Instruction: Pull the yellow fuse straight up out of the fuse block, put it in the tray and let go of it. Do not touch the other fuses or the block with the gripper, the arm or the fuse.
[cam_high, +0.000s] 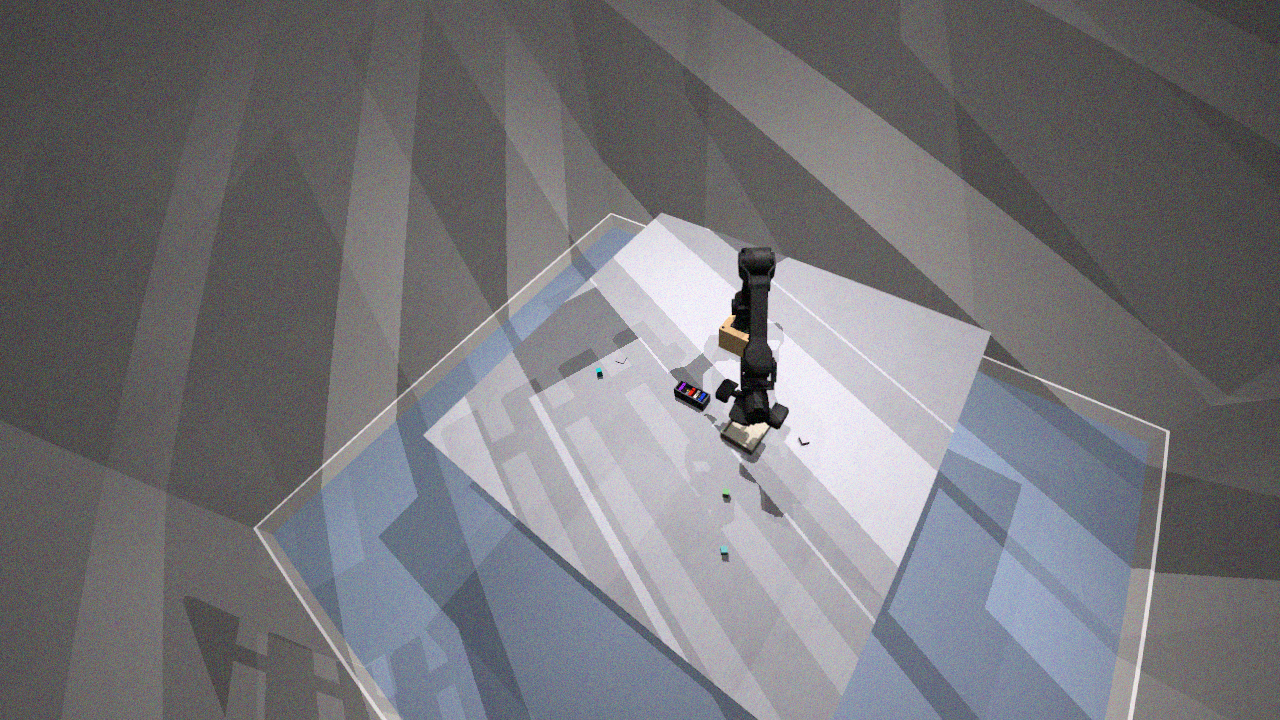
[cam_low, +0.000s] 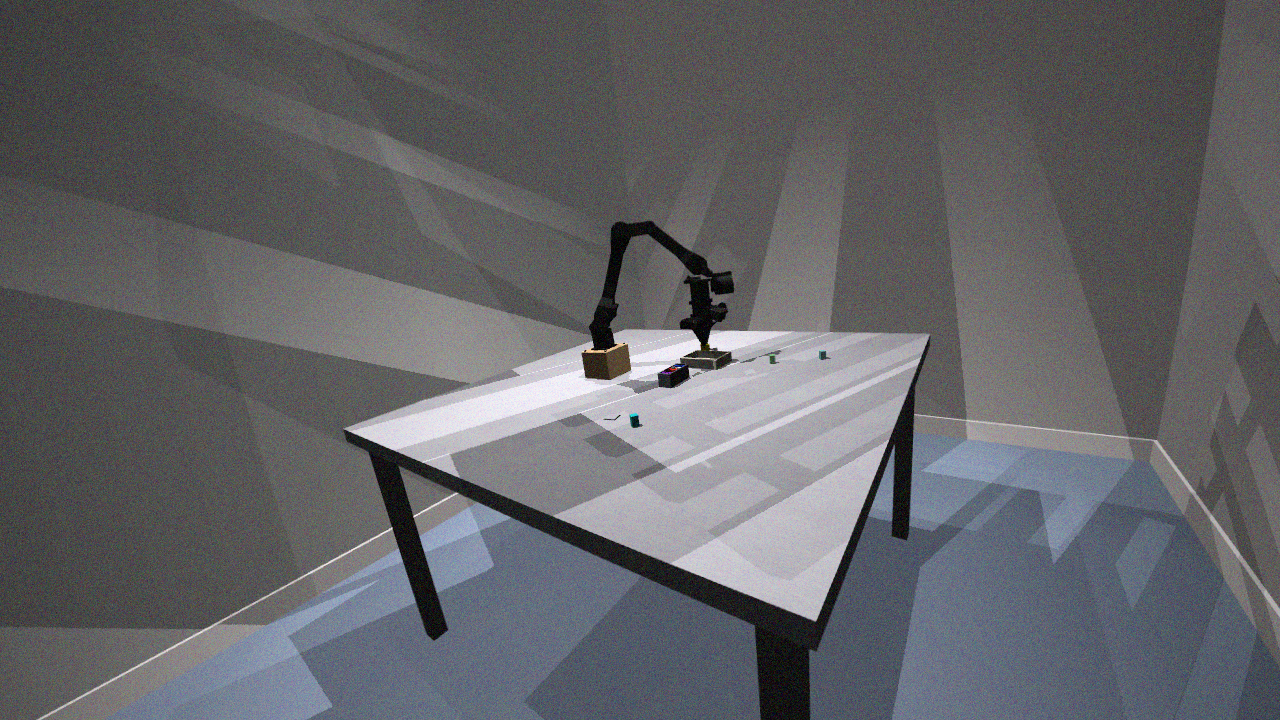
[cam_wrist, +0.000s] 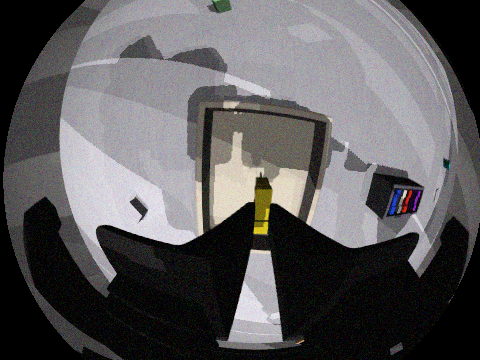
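My gripper tip is 1 cm above the yellow fuse. The rest, counted from my gripper tip: teal cube (49 cm to the right, 8 cm ahead, 5 cm below); then cream tray (6 cm below).
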